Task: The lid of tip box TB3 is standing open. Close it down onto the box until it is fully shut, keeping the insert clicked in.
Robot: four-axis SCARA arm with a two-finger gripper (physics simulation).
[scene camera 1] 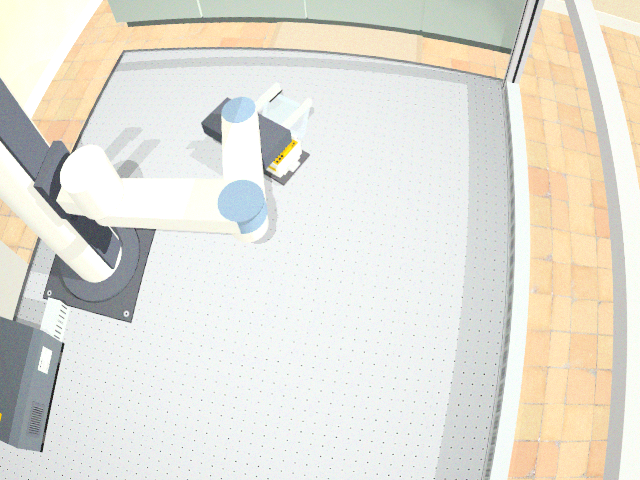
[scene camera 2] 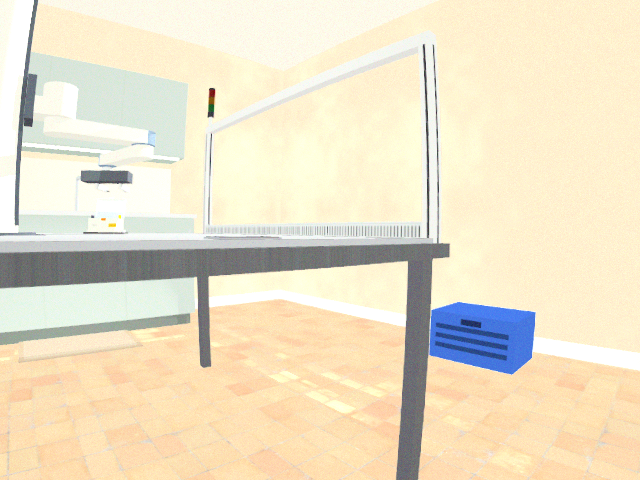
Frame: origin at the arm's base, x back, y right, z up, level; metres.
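Where they show: gripper, between the fingertips: [scene camera 1: 293,93] [scene camera 2: 117,190]; arm's base, origin of its link: [scene camera 1: 100,258].
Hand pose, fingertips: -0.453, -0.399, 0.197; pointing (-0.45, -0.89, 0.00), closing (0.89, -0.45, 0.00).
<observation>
Things, the pixels of their top centre, and the offset from my fingertips, as dx, dy, dz. "*": a spot on its surface instead. Level surfaces: height alone.
- Tip box TB3, centre of its top: [scene camera 1: 268,141] [scene camera 2: 106,217] +0.057, +0.064, -0.118
- dark plate, a spot on its surface: [scene camera 1: 282,179] * +0.015, +0.132, -0.176
- perforated table, height of its surface: dz -0.183
- grey device, a spot on its surface: [scene camera 1: 23,382] * +0.511, +0.787, -0.069
Tip box TB3 [scene camera 1: 276,169] [scene camera 2: 105,225] sits on a dark plate [scene camera 1: 282,179] near the back of the table, partly hidden under the gripper's dark body. A strip of its yellow insert [scene camera 1: 285,152] shows; whether it is clicked in cannot be told. Its clear, pale blue lid [scene camera 1: 283,109] [scene camera 2: 110,206] stands open at the back of the box. My gripper [scene camera 1: 295,93] [scene camera 2: 115,191] is shut and empty; its two pale fingers keep a gap even so. In scene camera 1 the fingers overlap the lid; in scene camera 2 they are above it. Contact cannot be told.
The arm's base plate [scene camera 1: 124,304] is at the left of the perforated table [scene camera 1: 336,310], with a grey device [scene camera 1: 23,382] in front of it. A framed guard [scene camera 1: 510,310] [scene camera 2: 430,144] runs along the right edge. A blue chest [scene camera 2: 480,335] stands on the floor.
</observation>
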